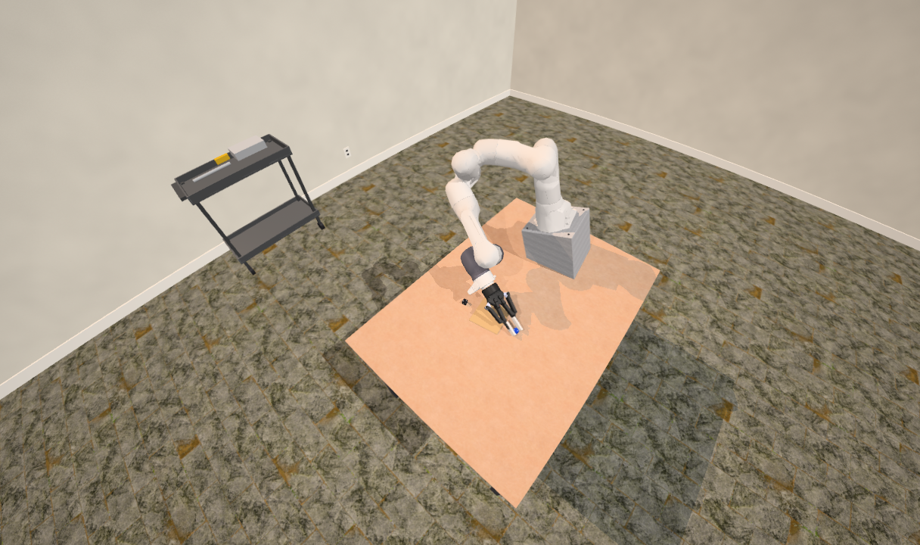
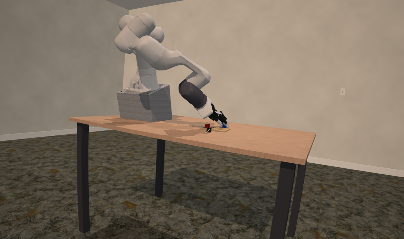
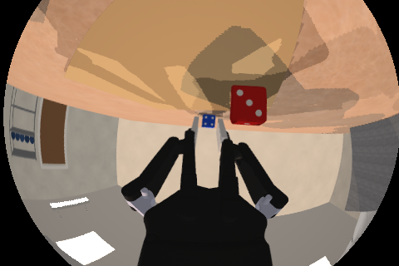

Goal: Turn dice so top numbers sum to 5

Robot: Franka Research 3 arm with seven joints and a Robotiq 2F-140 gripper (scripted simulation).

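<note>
My hand is 20 mm to the right of the blue die and 20 mm above it. Also, from my hand: black die: 20 mm ahead, 250 mm to the right, 20 mm below; tan mat: 120 mm to the right, 30 mm below; red die: 50 mm behind, 120 mm to the right, 20 mm below.
</note>
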